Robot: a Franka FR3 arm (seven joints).
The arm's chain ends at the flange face. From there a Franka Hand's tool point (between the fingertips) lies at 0.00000 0.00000 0.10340 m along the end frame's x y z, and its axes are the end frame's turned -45 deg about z.
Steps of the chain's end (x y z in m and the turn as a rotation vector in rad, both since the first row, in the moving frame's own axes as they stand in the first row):
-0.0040, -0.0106, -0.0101, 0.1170, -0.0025, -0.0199
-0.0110, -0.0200, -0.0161, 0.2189, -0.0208, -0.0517
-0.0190, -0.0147, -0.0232, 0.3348, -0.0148, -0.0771
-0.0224, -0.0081, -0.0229, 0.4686, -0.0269, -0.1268
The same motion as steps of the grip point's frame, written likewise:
0.0129, -0.0191, -0.0108, 0.0845, 0.0810, -0.0199
0.0203, -0.0397, -0.0186, 0.1695, 0.1401, -0.0517
0.0189, -0.0498, -0.0289, 0.2472, 0.2263, -0.0771
0.0187, -0.0584, -0.0341, 0.3504, 0.3123, -0.1268

